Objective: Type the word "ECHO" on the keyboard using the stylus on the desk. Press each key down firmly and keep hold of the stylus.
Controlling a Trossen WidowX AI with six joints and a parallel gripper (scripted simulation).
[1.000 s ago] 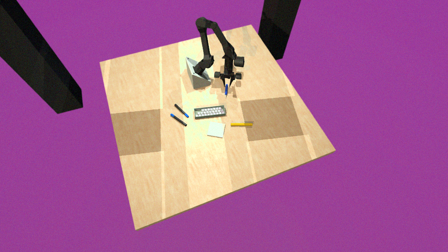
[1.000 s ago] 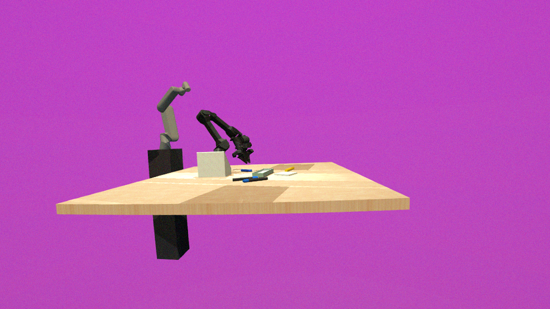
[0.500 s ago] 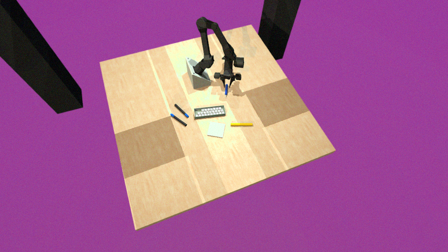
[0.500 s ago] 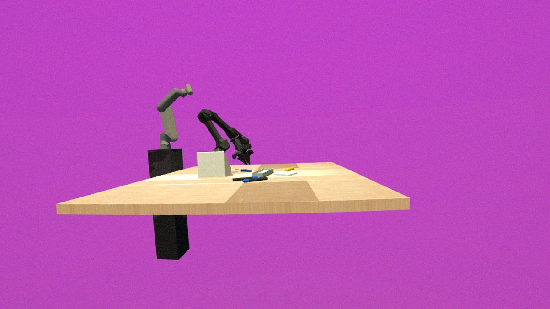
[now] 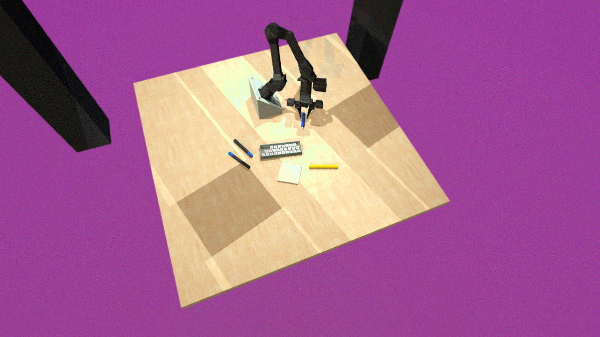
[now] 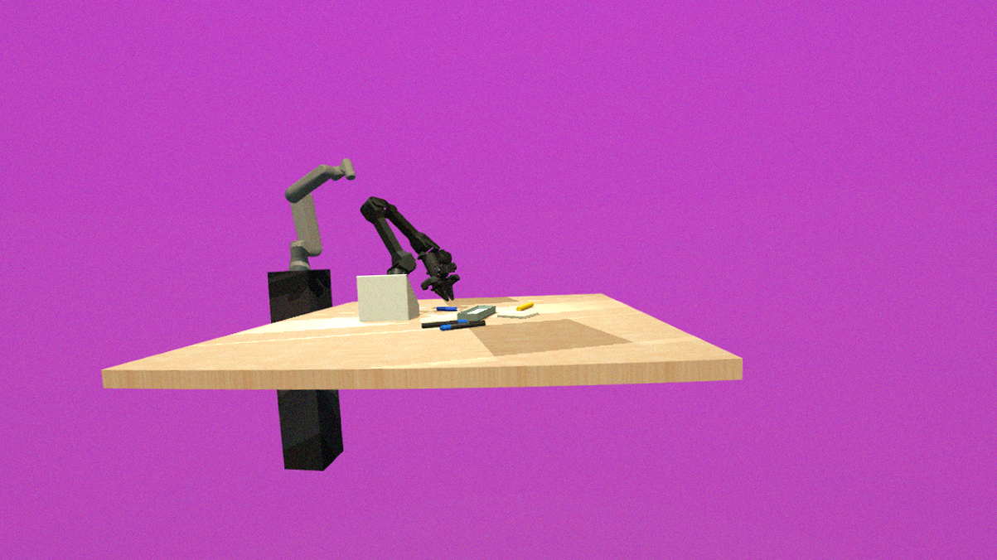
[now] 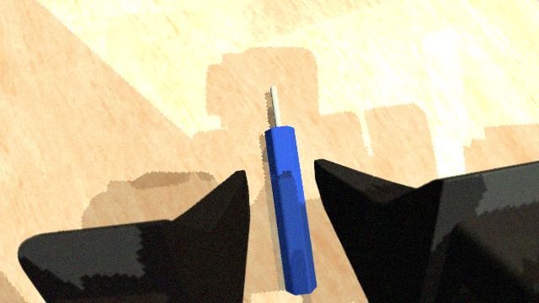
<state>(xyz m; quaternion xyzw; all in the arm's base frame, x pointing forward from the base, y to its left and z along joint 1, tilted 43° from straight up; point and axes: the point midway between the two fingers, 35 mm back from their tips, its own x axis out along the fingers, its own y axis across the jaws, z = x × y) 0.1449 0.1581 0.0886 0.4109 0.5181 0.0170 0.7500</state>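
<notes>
Now: gripper tip 1 cm short of the stylus, 1 cm to the left of it and 3 cm above it. Also, from my gripper tip: stylus tip 4 cm ahead, 2 cm to the right, 3 cm below; then notepad 27 cm ahead, 17 cm to the right, 4 cm below; then yellow pencil 29 cm ahead, 3 cm below.
</notes>
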